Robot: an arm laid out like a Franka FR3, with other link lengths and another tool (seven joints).
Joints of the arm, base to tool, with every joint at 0 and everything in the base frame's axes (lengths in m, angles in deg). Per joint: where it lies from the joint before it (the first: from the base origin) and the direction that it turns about. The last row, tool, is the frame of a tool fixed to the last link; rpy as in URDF.
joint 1: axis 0 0 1 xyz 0 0 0.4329
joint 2: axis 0 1 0 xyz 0 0 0
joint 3: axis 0 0 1 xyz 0 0 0.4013
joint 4: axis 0 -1 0 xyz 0.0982 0 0
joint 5: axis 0 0 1 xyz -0.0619 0 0.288
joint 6: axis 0 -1 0 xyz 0 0 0
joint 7: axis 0 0 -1 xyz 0.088 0 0
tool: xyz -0.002 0.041 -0.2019 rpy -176.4 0 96.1
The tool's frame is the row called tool.
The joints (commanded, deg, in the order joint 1, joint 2, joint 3, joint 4, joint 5, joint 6, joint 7), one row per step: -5.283 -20.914 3.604 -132.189 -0.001 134.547 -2.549; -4.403 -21.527 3.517 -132.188 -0.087 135.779 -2.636; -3.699 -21.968 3.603 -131.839 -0.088 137.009 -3.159; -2.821 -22.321 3.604 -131.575 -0.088 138.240 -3.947; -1.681 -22.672 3.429 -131.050 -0.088 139.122 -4.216; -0.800 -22.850 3.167 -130.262 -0.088 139.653 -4.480; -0.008 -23.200 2.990 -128.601 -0.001 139.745 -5.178; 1.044 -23.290 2.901 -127.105 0.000 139.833 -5.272; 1.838 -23.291 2.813 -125.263 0.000 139.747 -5.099; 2.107 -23.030 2.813 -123.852 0.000 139.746 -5.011; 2.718 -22.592 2.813 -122.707 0.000 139.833 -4.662; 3.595 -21.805 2.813 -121.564 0.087 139.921 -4.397; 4.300 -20.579 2.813 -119.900 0.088 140.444 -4.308; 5.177 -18.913 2.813 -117.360 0.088 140.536 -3.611; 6.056 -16.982 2.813 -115.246 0.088 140.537 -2.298; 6.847 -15.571 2.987 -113.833 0.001 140.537 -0.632
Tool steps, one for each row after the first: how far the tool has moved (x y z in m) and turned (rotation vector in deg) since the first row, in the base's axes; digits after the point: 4 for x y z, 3 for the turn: 0.0004 0.0055 0.0076 -0.169 -1.840 0.938; 0.0020 0.0113 0.0167 -0.478 -3.841 2.232; 0.0032 0.0176 0.0247 -0.847 -5.671 3.848; 0.0042 0.0244 0.0340 -0.901 -7.434 5.084; 0.0060 0.0287 0.0434 -0.908 -8.938 5.967; 0.0077 0.0334 0.0597 -1.081 -11.042 7.188; 0.0096 0.0405 0.0731 -1.011 -12.729 8.244; 0.0123 0.0460 0.0884 -0.808 -14.498 8.810; 0.0159 0.0484 0.0985 -0.711 -15.652 9.012; 0.0196 0.0534 0.1055 -0.415 -16.453 9.329; 0.0247 0.0606 0.1098 -0.019 -16.902 9.958; 0.0338 0.0670 0.1166 0.221 -17.865 10.599; 0.0458 0.0754 0.1260 0.854 -18.823 10.898; 0.0587 0.0843 0.1293 1.816 -18.974 10.674; 0.0675 0.0939 0.1305 2.820 -18.923 10.259
